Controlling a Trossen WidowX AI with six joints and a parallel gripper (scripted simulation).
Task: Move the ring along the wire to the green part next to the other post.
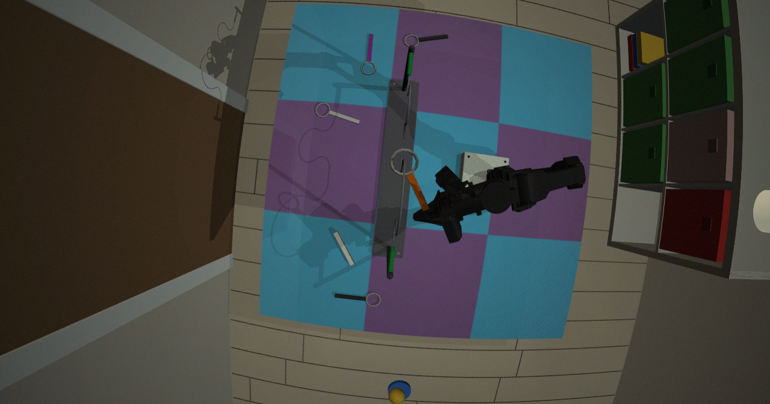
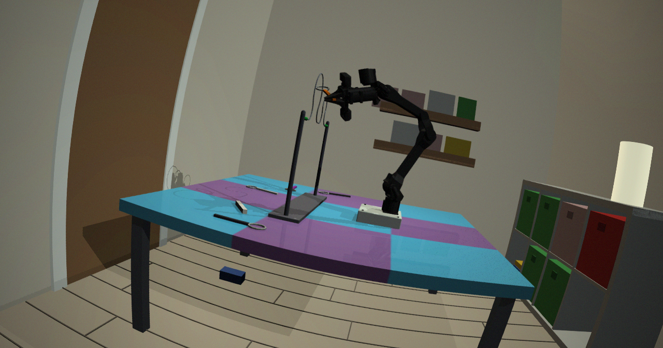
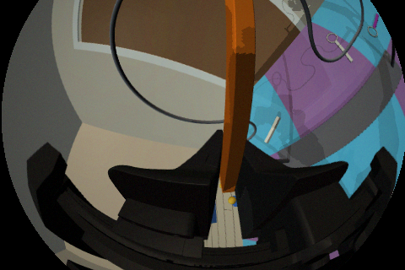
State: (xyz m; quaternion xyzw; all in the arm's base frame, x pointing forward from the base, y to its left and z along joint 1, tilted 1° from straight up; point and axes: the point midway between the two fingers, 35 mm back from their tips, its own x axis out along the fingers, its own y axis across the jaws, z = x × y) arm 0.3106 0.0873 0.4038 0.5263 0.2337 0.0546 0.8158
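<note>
Right now the orange-handled ring is 80 mm to the right of my gripper tip, 40 mm above it and 10 mm ahead of it. From my gripper tip the other things lie so: white bar 430 mm below, 210 mm ahead, 170 mm to the left.
</note>
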